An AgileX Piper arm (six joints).
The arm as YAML. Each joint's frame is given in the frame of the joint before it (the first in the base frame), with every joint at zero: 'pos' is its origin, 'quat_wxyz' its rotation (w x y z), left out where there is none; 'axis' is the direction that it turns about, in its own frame. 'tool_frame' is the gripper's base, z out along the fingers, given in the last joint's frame.
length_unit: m
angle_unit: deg
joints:
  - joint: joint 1
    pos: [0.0, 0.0, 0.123]
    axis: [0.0, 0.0, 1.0]
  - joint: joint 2
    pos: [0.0, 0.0, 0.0]
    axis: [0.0, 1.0, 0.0]
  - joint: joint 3
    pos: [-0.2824, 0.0, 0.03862]
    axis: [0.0, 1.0, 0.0]
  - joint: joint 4
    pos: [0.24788, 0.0, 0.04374]
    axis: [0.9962, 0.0, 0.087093]
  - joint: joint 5
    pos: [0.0, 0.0, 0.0]
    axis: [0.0, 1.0, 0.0]
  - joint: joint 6
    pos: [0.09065, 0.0, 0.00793]
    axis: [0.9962, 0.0, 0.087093]
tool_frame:
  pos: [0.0, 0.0, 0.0]
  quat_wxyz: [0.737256, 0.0, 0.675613, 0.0]
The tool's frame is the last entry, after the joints.
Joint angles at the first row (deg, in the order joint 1, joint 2, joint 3, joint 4, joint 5, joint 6):
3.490 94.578 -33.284 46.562 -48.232 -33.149
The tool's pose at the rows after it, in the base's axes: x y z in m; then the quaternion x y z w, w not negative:
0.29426, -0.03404, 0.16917, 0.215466, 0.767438, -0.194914, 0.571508
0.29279, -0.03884, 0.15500, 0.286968, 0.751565, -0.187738, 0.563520
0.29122, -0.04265, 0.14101, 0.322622, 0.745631, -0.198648, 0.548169
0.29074, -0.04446, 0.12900, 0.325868, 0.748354, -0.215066, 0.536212
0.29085, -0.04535, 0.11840, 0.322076, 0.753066, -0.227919, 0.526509
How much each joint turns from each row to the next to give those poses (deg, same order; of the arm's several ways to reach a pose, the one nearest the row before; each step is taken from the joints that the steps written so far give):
0.527 2.955 -0.065 3.166 -3.578 6.047
0.110 3.069 0.000 4.302 -2.491 6.357
0.002 2.970 -0.065 3.331 -1.669 2.299
-0.001 2.711 0.000 0.997 -1.441 0.244
0.001 2.441 -0.064 0.184 -1.071 0.090

